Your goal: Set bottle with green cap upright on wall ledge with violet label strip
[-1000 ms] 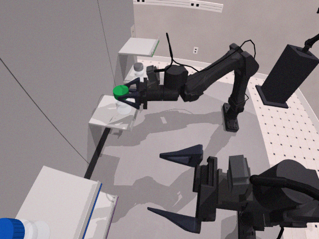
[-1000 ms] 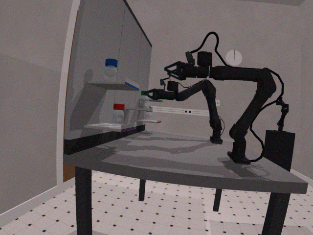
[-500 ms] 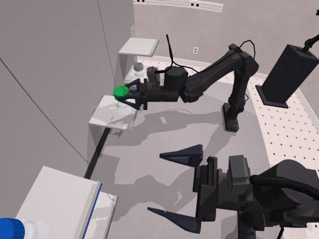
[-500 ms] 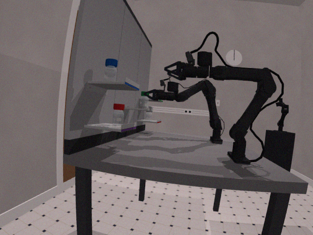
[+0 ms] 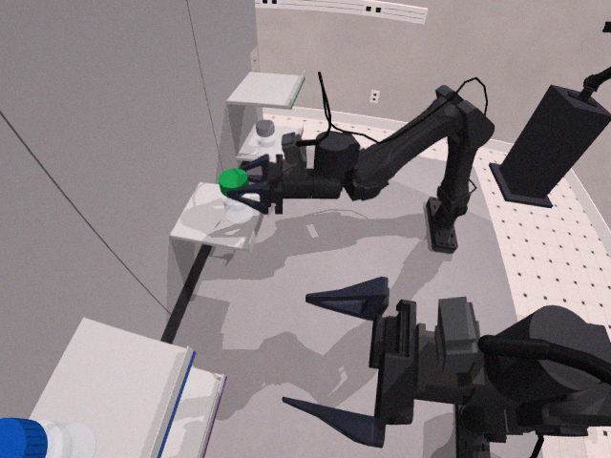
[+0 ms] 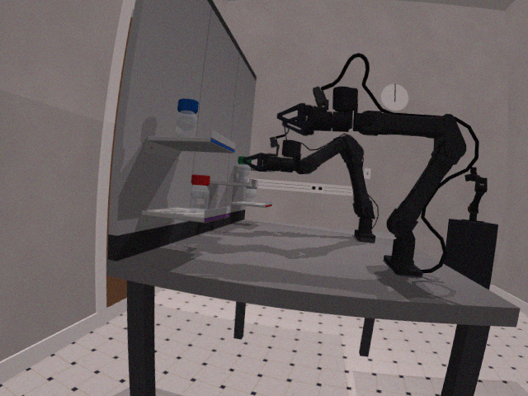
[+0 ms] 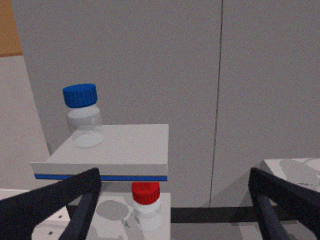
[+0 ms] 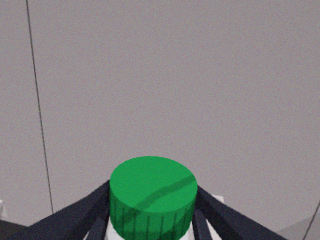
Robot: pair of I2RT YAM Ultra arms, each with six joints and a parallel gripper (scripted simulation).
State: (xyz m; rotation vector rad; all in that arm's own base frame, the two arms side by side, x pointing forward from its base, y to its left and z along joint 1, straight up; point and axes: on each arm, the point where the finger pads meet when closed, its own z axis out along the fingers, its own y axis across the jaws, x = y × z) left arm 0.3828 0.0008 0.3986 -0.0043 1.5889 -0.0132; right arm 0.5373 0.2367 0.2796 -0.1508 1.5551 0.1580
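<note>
Right now my right hand is 4 cm above the green-capped bottle. Also, from my right hand: blue-capped bottle 8 cm ahead, 44 cm to the left, 5 cm above; grey-capped bottle 2 cm ahead, 34 cm to the right, 14 cm below; red-capped bottle 6 cm ahead, 34 cm to the left, 14 cm below.
Right now the green-capped bottle is 30 cm to the right of my left hand, 17 cm ahead of it and 15 cm below it. From my left hand the other things lie so: blue-capped bottle: 24 cm ahead, 14 cm to the left, 5 cm below; then grey-capped bottle: 64 cm to the right, 24 cm below, 19 cm ahead; then red-capped bottle: 24 cm below, 22 cm ahead, 4 cm to the left.
</note>
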